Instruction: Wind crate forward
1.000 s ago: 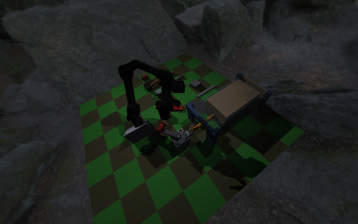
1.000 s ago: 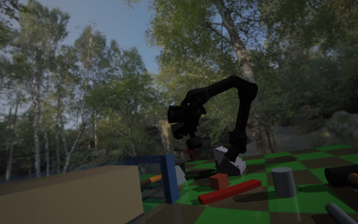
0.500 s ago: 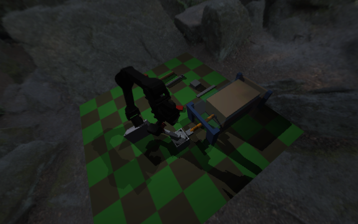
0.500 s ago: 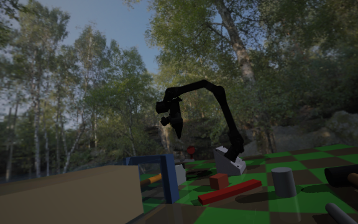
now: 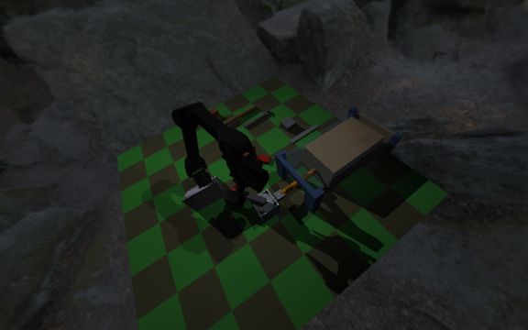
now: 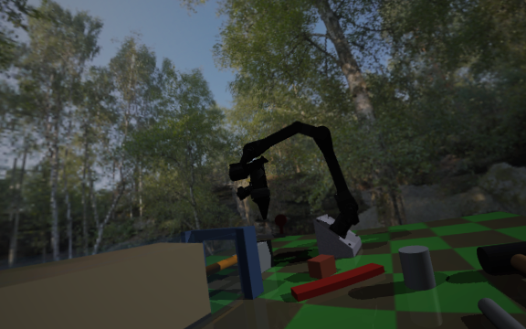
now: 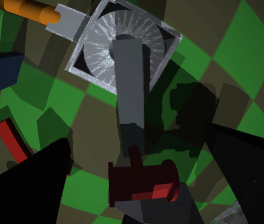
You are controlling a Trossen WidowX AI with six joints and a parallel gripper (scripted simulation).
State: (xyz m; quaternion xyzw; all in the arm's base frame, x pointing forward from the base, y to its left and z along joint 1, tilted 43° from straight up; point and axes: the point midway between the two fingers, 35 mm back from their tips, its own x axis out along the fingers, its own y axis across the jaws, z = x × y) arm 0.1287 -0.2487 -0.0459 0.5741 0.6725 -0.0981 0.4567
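Right now the winch handle is 50 mm below my gripper tip, 10 mm to the left of it and 10 mm behind it. The rest, counted from my gripper tip: winch 130 mm below, 50 mm to the right, 10 mm ahead; then blue steel frame 190 mm ahead, 60 mm below, 50 mm to the right; then red grip 50 mm to the left, 30 mm below, 30 mm behind.
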